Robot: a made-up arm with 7 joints. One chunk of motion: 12 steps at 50 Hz.
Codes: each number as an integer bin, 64 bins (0 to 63) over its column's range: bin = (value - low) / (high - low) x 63, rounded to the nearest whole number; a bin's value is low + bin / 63 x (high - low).
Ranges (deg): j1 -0.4..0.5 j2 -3..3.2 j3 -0.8..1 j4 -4.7..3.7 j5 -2.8..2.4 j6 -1.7..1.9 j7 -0.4..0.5
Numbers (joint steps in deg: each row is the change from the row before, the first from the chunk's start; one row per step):
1: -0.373 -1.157 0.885 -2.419 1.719 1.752 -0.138
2: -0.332 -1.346 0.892 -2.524 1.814 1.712 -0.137
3: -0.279 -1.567 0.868 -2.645 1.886 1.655 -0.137
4: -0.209 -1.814 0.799 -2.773 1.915 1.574 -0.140
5: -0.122 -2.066 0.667 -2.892 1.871 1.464 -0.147
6: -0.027 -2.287 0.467 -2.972 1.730 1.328 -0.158
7: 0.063 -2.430 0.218 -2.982 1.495 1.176 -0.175
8: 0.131 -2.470 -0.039 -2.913 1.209 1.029 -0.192
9: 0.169 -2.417 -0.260 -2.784 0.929 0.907 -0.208
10: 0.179 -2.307 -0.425 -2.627 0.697 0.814 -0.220
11: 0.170 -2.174 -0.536 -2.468 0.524 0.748 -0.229
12: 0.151 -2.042 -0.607 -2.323 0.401 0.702 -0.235
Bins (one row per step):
1: 2 19 59 17 55 60 18
2: 5 17 59 16 56 60 18
3: 8 15 58 15 57 59 18
4: 13 12 56 14 57 57 18
5: 19 9 51 14 57 55 18
6: 26 7 44 13 55 53 17
7: 32 6 36 13 52 50 16
8: 37 5 27 13 49 48 15
9: 40 6 19 14 45 46 13
10: 41 7 13 16 42 44 13
11: 40 8 9 17 40 43 12
12: 39 10 7 18 39 42 12

